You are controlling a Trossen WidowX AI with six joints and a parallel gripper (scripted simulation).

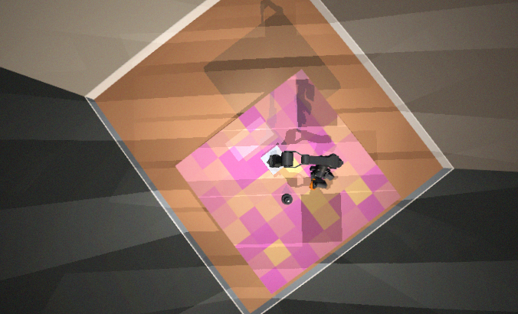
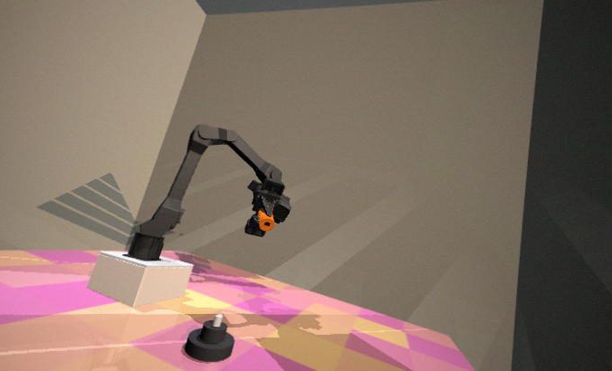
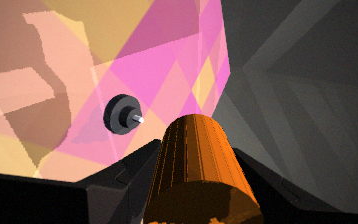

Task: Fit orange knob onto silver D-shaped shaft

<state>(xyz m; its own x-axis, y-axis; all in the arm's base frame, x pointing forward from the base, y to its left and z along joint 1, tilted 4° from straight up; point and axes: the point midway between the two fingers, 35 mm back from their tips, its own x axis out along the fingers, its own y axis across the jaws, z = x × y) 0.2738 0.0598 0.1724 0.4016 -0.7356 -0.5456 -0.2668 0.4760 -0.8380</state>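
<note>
Right now my gripper tip is 1 cm past the orange knob, 3 cm to the right of it and 2 cm below it. Also, from my gripper tip: dark round pedestal 19 cm to the right, 22 cm below.
</note>
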